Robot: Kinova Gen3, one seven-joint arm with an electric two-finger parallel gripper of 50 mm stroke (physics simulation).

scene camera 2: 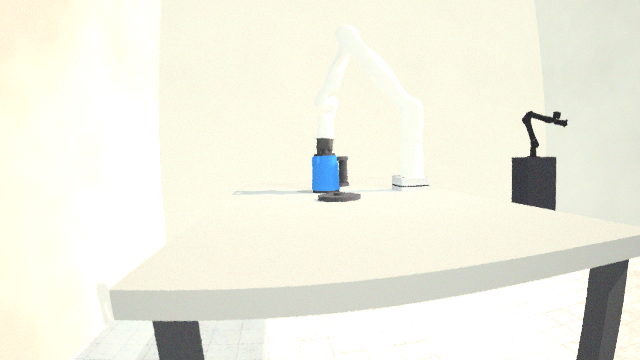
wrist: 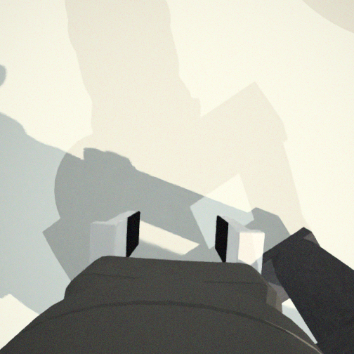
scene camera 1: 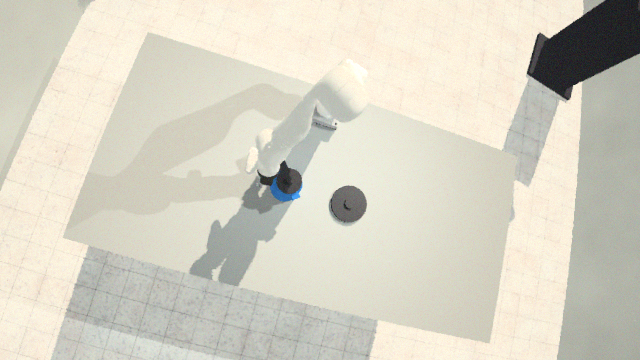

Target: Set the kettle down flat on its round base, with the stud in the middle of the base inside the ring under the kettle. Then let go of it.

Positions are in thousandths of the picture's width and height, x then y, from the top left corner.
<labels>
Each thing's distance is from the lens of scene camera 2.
blue kettle (scene camera 2: 509, 496): 1.37 m
</labels>
